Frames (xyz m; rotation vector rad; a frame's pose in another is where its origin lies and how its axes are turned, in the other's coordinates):
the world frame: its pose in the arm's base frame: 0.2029 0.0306 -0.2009 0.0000 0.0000 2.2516
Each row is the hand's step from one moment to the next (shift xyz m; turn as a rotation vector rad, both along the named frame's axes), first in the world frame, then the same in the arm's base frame.
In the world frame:
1: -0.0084 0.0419 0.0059 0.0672 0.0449 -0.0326
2: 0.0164 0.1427 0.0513 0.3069 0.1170 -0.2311
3: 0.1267 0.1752 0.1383 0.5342 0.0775 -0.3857
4: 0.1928 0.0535 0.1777 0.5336 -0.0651 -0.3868
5: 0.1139 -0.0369 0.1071 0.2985 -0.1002 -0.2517
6: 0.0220 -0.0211 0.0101 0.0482 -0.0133 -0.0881
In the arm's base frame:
1: -0.0273 -0.0329 0.0059 -0.0772 0.0240 -0.0326
2: -0.1212 -0.0771 0.0513 -0.2841 0.1648 -0.2311
3: -0.2159 -0.0118 0.1383 -0.3965 0.3663 -0.3857
4: -0.1629 0.1161 0.1777 -0.2853 0.4556 -0.3868
5: -0.0430 0.1117 0.1071 -0.1100 0.2950 -0.2517
6: 0.0025 0.0304 0.0101 -0.0200 0.0458 -0.0881

